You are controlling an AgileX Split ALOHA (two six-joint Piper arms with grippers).
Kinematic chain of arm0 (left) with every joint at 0, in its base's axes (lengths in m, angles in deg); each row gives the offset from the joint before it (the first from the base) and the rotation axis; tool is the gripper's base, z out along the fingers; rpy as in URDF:
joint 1: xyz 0 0 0.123 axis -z
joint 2: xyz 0 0 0 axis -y
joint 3: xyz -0.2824 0 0.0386 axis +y
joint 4: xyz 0.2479 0 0.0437 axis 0.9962 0 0.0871
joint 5: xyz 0 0 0 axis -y
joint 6: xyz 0.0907 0 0.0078 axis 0.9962 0 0.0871
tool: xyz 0 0 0 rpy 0 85 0
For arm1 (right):
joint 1: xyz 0 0 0.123 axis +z
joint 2: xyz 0 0 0 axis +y
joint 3: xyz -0.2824 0 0.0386 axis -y
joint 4: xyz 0.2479 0 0.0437 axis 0.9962 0 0.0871
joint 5: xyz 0 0 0 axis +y
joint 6: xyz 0.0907 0 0.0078 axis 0.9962 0 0.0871
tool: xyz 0 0 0 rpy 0 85 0
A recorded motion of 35 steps. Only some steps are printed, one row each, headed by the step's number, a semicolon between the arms.
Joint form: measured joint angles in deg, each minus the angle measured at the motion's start. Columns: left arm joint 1, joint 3, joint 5, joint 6, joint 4, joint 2; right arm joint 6, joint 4, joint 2, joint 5, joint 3, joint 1.
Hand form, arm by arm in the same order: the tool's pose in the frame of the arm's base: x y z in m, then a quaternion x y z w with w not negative. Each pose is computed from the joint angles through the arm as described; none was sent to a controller.
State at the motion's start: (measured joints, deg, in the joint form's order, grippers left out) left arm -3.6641 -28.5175 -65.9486 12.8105 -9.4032 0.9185; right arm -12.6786 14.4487 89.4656 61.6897 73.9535 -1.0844
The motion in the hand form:
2: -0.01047 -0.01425 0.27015 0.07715 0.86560 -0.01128 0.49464; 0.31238 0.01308 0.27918 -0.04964 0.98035 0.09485 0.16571
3: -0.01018 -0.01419 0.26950 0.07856 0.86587 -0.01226 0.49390; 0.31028 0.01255 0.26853 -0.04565 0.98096 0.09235 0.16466
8: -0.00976 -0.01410 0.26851 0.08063 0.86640 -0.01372 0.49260; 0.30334 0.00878 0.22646 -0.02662 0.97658 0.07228 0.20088
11: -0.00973 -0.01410 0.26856 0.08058 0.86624 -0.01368 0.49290; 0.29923 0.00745 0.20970 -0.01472 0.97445 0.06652 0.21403
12: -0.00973 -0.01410 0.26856 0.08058 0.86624 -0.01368 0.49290; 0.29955 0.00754 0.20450 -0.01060 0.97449 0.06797 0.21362
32: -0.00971 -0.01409 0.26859 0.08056 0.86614 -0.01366 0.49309; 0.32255 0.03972 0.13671 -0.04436 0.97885 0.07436 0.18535
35: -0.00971 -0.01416 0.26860 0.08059 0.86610 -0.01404 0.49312; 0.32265 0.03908 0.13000 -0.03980 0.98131 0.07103 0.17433
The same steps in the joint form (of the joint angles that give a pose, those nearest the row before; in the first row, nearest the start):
2: 0.09 0.07 0.21 0.00 0.00 0.00; 0.00 -0.16 -0.06 -4.09 -4.19 0.00
3: 0.29 0.22 0.27 0.00 0.00 0.00; -0.06 -0.21 -0.06 -6.43 -6.62 0.00
8: 0.58 0.45 0.33 0.00 0.00 0.00; -0.61 -0.21 -0.06 -21.35 -17.10 0.00
11: 0.58 0.45 0.37 0.00 0.00 0.00; -0.61 0.32 0.24 -27.35 -21.16 0.00
12: 0.58 0.45 0.37 0.00 0.00 0.00; -0.77 0.90 0.82 -28.52 -21.82 0.00
32: 0.58 0.45 0.39 0.00 0.00 0.00; -4.69 5.52 14.11 -39.14 -22.22 6.00
35: 0.58 0.45 0.39 0.00 -0.05 0.00; -3.27 4.41 15.26 -39.15 -22.23 5.99

